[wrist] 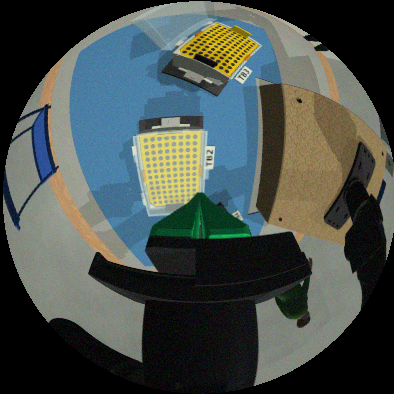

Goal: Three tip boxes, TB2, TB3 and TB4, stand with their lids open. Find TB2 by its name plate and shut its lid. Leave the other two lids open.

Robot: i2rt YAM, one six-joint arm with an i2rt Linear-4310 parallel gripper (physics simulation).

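Where they show: gripper, fingertip midpoint: [199, 197]; arm's base, link origin: [352, 190].
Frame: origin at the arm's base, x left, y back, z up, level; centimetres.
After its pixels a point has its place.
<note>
TB2 [172, 170] {x 5.6, y -31.3, z -11.6 cm} is in the middle of the wrist view, with its name plate [210, 157] {x 6.1, y -24.4, z -19.1 cm} at its right side. Its clear lid lies over the yellow tip rack, which looks pale through it; whether it is fully down I cannot tell. TB3 [220, 49] {x -13.2, y -27.0, z -13.6 cm} is at the top, its rack bright yellow and uncovered, its clear lid [159, 37] raised behind. A small name plate [237, 215] {x 21.2, y -14.2, z -19.1 cm}, partly hidden behind the fingers, shows at the lower right; the rest of that box and its lid are hidden. My green-tipped gripper [199, 197] {x 6.4, y -28.7, z -7.1 cm} is shut and empty, its tips over TB2's near right corner.
The boxes stand on a blue mat [105, 100] {x -5.5, y -44.4, z -19.3 cm}. A brown board block [312, 150] {x -1.6, y -10.1, z -9.0 cm} stands to the right, with a black bracket [350, 185] {x -0.5, y -3.6, z -0.5 cm} and a dark arm on it. A blue-framed rack [42, 145] is at the left edge.
</note>
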